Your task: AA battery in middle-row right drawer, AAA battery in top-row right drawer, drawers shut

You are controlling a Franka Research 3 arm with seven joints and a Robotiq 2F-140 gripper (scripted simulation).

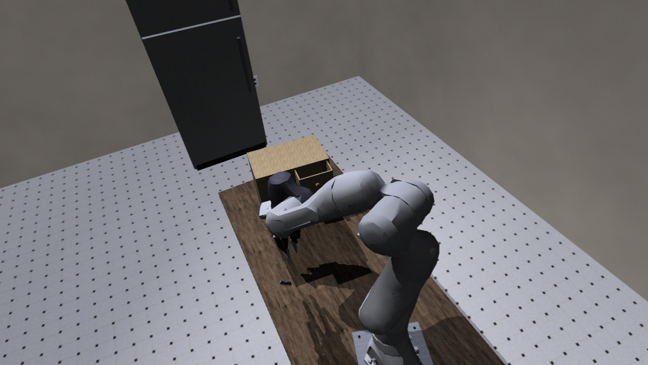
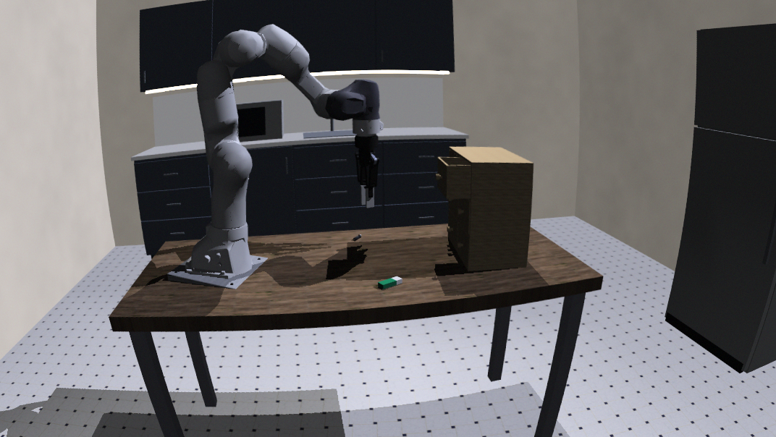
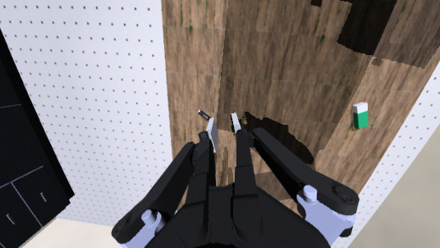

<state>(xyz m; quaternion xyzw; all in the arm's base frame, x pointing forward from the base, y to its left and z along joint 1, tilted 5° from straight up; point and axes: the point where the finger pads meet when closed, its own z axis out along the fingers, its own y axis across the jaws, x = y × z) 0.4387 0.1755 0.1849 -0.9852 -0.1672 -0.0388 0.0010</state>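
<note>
Now: hand 3 cm past the dark battery, 6 cm to the right of it and 16 cm above it. Also, from my hand: blue battery (39 cm ahead, 21 cm to the right, 4 cm below).
</note>
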